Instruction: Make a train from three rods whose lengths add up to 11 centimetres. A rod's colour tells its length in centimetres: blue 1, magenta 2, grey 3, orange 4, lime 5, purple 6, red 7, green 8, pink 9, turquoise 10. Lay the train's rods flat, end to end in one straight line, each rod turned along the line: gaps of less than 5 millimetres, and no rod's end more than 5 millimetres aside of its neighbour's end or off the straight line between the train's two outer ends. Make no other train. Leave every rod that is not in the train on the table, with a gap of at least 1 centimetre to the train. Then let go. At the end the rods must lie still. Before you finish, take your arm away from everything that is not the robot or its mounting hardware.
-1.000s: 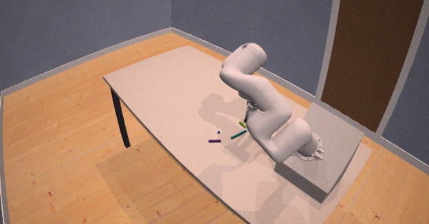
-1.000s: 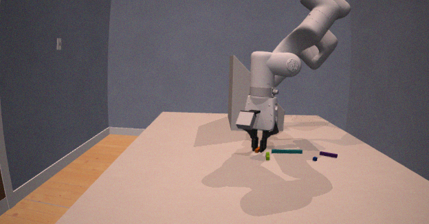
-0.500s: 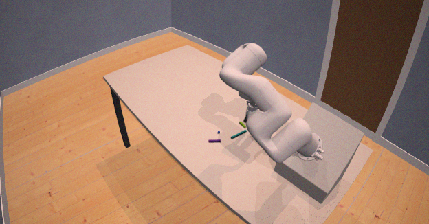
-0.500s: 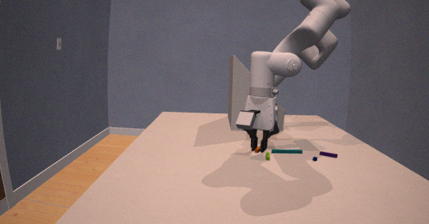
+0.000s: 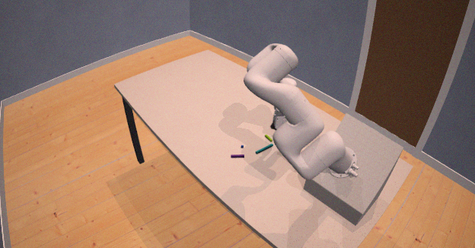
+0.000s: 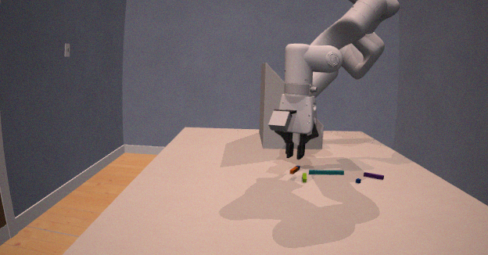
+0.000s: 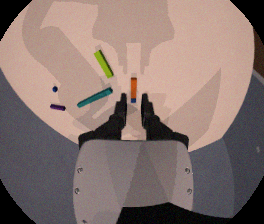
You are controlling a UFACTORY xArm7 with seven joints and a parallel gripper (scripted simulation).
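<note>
The orange rod is 6 cm below my hand. The rest, counted from my hand: turquoise rod (2 cm ahead, 9 cm to the left, 6 cm below); purple rod (6 cm ahead, 22 cm to the left, 6 cm below); lime rod (7 cm ahead, 2 cm to the left, 6 cm below).
</note>
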